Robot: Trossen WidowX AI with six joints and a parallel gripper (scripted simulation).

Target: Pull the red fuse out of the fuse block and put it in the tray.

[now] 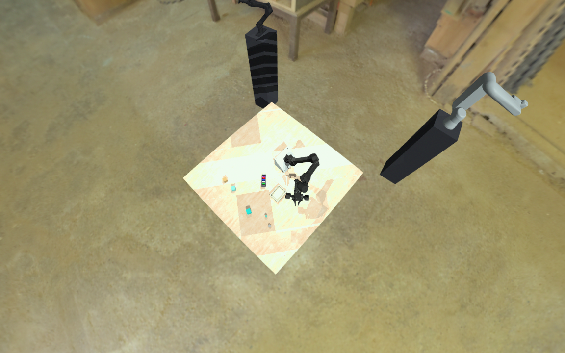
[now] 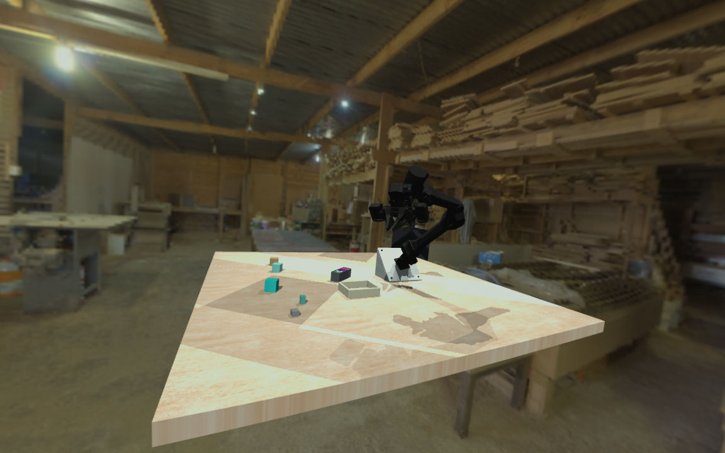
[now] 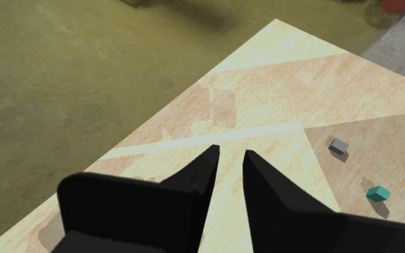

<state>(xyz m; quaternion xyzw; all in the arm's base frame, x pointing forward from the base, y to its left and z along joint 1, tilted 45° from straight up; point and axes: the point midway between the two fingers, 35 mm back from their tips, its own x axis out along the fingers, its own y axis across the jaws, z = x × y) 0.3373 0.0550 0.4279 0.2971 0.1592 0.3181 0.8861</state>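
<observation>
My gripper tip is now 43 cm to the left of the red fuse, 25 cm above it and 11 cm past it. Also, from my gripper tip: white fuse 41 cm to the right, 25 cm below, 8 cm behind; grey tray 27 cm below, 23 cm to the right, 7 cm behind; green fuse 40 cm to the right, 25 cm below, 6 cm behind.
</observation>
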